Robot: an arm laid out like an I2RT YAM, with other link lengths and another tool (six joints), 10 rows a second.
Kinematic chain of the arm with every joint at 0, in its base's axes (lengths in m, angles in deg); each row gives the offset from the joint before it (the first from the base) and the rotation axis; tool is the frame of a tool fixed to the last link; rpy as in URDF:
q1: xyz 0 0 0.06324 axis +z
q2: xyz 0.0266 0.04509 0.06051 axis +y
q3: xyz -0.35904 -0.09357 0 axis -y
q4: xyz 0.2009 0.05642 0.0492 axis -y
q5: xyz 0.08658 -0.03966 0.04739 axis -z
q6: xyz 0.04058 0 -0.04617 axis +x
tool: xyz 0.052 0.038 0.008 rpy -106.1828 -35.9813 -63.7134
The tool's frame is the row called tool.
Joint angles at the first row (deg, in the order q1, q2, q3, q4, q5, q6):
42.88 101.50 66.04 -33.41 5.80 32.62
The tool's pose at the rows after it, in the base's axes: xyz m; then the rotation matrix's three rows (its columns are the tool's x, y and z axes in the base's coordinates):
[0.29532, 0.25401, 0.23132], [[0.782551, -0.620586, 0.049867], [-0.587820, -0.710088, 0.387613], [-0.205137, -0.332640, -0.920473]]
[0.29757, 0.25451, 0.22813], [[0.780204, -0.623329, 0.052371], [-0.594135, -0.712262, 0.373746], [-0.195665, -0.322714, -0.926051]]
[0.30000, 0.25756, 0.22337], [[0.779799, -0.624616, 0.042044], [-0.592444, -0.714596, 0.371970], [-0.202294, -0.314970, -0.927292]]
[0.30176, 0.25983, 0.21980], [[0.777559, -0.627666, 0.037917], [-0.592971, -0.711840, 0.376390], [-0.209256, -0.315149, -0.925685]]
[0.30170, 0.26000, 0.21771], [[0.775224, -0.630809, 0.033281], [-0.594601, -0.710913, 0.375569], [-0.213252, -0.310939, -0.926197]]
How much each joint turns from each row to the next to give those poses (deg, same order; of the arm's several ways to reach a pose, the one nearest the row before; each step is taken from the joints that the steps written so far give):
0.01 1.83 0.41 0.45 0.62 0.73
0.00 0.65 0.29 -0.17 0.70 0.01
0.00 1.05 0.31 0.24 -0.34 -0.05
0.00 0.68 -0.09 0.70 -0.35 0.24
0.00 0.24 -0.15 0.11 -0.15 0.17

